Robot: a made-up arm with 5 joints. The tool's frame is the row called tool.
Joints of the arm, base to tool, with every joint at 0 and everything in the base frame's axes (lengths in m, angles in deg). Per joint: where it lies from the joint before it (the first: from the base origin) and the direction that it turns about. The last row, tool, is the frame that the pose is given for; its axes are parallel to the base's.
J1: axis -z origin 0 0 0.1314
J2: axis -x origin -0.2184 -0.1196 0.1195
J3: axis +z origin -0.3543 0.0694 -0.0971
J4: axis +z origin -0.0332 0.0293 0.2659
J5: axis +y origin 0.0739 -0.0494 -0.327
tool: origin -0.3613 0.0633 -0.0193
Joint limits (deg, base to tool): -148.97..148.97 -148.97..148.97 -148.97..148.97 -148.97..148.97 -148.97..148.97
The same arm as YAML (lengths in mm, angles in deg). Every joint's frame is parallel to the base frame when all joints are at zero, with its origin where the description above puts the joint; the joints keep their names.
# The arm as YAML. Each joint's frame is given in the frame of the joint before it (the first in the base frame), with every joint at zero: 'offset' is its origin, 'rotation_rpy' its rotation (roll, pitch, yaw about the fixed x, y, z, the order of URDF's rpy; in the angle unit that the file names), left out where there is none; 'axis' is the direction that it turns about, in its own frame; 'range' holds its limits. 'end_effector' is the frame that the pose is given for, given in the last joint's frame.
length_unit: mm
angle_unit: deg
chain:
  - id: J1
    offset: [0.0, 0.0, 131.4]
    axis: "-z"
    range: [-148.97, 148.97]
  - id: J2
    offset: [-218.4, -119.6, 119.5]
    axis: "-x"
    range: [-148.97, 148.97]
  - id: J3
    offset: [-354.3, 69.4, -97.1]
    axis: "+z"
    range: [-148.97, 148.97]
  - id: J4
    offset: [-33.2, 29.3, 265.9]
    axis: "+z"
    range: [-148.97, 148.97]
  - id: J5
    offset: [73.9, -49.4, -327.0]
    axis: "+y"
    range: [-148.97, 148.97]
end_effector:
  offset: [-361.3, 63.3, -19.3]

